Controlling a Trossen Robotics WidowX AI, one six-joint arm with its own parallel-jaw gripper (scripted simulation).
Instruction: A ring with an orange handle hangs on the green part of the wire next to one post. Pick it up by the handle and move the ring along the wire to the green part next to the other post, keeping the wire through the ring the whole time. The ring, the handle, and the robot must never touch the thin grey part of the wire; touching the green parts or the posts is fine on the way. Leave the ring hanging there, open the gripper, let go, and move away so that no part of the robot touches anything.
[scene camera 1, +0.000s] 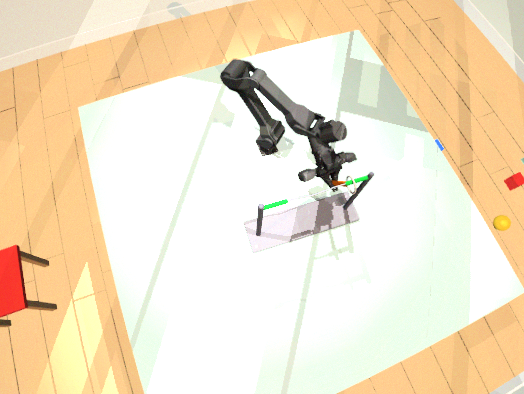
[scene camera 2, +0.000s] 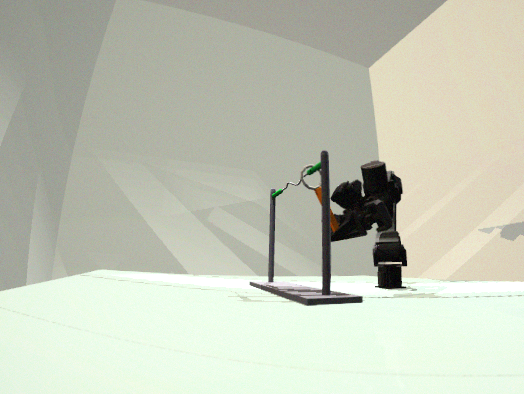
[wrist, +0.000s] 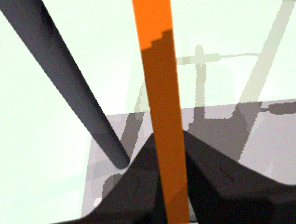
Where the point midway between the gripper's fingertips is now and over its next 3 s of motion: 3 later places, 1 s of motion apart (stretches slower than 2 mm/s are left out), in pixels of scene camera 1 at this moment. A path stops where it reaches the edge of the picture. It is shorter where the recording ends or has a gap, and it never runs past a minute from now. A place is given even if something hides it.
The gripper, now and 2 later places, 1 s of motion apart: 335, 191; 330, 177; 325, 162
